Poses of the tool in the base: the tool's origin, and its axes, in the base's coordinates. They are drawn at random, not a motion.
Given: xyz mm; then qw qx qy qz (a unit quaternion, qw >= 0).
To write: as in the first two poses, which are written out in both.
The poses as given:
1: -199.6 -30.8 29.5 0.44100 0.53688 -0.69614 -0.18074
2: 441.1 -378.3 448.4 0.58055 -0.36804 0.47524 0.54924
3: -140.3 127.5 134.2 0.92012 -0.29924 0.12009 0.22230
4: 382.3 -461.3 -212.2 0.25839 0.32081 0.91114 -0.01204
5: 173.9 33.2 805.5 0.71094 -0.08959 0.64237 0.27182
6: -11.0 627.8 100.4 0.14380 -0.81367 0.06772 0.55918
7: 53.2 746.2 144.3 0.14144 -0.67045 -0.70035 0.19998
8: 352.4 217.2 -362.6 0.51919 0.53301 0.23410 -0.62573
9: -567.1 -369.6 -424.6 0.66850 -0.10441 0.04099 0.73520
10: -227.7 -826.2 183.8 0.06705 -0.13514 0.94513 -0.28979
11: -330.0 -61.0 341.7 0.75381 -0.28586 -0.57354 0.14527
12: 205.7 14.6 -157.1 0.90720 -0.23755 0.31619 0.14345
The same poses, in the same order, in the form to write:
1: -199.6 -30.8 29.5 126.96 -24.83 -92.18
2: 441.1 -378.3 448.4 18.85 72.96 100.82
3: -140.3 127.5 134.2 -32.12 20.73 21.13
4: 382.3 -461.3 -212.2 170.57 28.59 138.80
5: 173.9 33.2 805.5 54.43 74.17 84.33
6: -11.0 627.8 100.4 -154.60 68.35 7.89
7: 53.2 746.2 144.3 -151.91 4.02 93.50
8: 352.4 217.2 -362.6 38.96 65.52 -74.99
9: -567.1 -369.6 -424.6 -4.65 12.02 94.95
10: -227.7 -826.2 183.8 -145.49 2.78 -162.86
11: -330.0 -61.0 341.7 -73.35 -51.41 61.26
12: 205.7 14.6 -157.1 -26.34 39.93 8.25
